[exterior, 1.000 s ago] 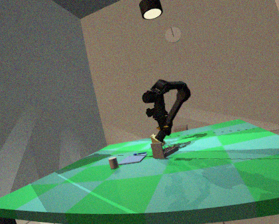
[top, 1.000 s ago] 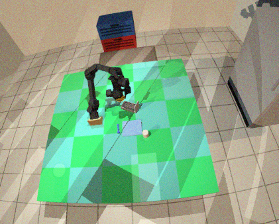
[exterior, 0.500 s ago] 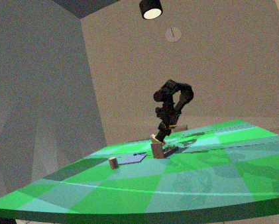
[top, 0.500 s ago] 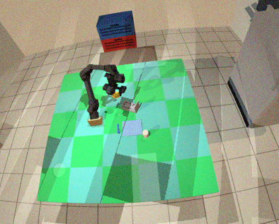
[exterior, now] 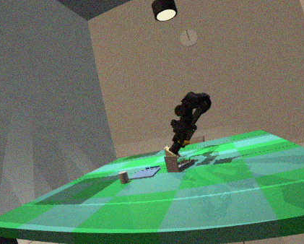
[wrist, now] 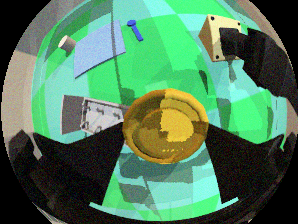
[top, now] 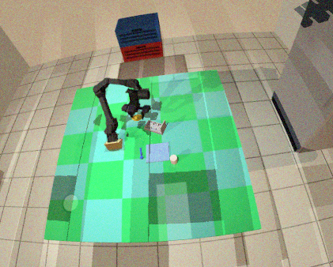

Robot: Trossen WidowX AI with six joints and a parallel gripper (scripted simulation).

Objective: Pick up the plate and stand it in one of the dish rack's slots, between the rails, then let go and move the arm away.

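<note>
Now: gripper tip 10 cm short of the dish rack, 8 cm above it and 3 cm to the left of it. The rest, counted from my gripper tip: blue spoon (22 cm to the right, 10 cm below, 1 cm behind); yellow plate (1 cm above); pale blue pad (22 cm to the right, 10 cm below, 10 cm ahead).
</note>
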